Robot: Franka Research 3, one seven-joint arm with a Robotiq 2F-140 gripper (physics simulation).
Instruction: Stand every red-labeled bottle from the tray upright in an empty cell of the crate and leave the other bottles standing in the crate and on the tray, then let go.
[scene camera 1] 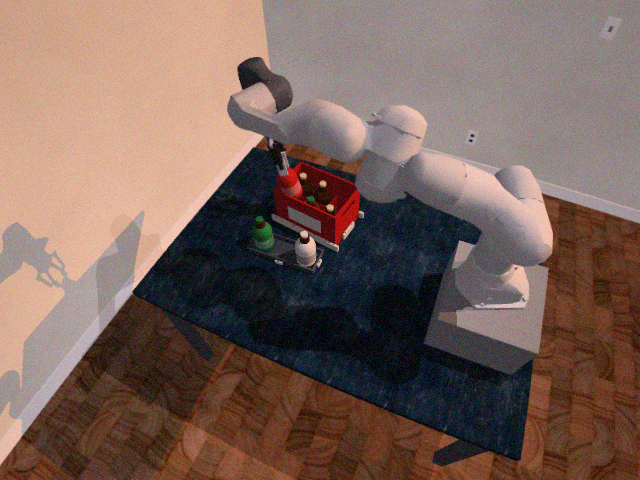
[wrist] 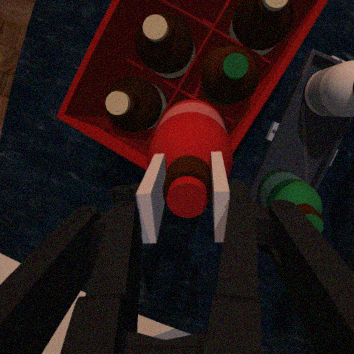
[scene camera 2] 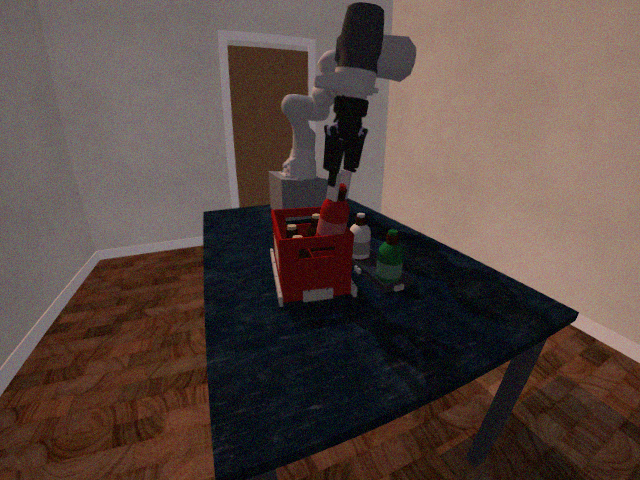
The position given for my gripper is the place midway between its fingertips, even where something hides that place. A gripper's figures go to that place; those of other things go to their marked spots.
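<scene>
My gripper (wrist: 188,171), 0.20 m from the lens. Red bottle (wrist: 191,128), 0.21 m from the lens. Green bottle (wrist: 277,184), 0.41 m from the lens. Marked spots on green bottle and red bottle, 0.23 m apart.
</scene>
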